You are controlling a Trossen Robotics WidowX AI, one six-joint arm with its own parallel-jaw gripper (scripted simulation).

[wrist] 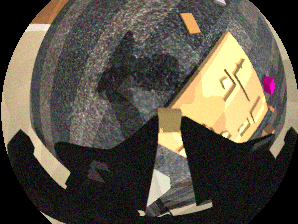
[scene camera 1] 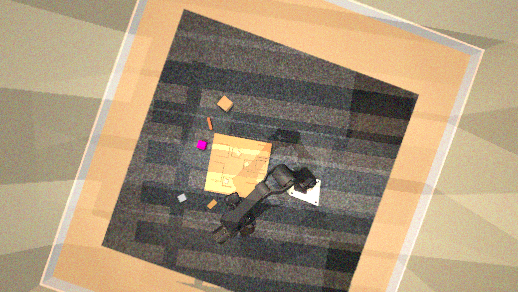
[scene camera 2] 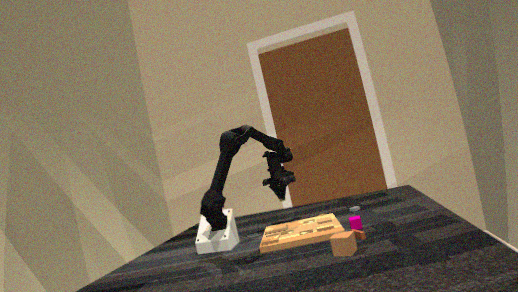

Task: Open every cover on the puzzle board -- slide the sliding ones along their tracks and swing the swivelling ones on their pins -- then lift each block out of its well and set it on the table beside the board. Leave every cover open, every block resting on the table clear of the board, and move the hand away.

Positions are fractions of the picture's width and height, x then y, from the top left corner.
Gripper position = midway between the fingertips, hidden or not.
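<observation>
Wooden puzzle board (scene camera 1: 0.45, 0.58), also in the wrist view (wrist: 0.68, 0.44) and scene camera 2 (scene camera 2: 0.57, 0.82). Small tan block, held by the gripper (wrist: 0.57, 0.54).
</observation>
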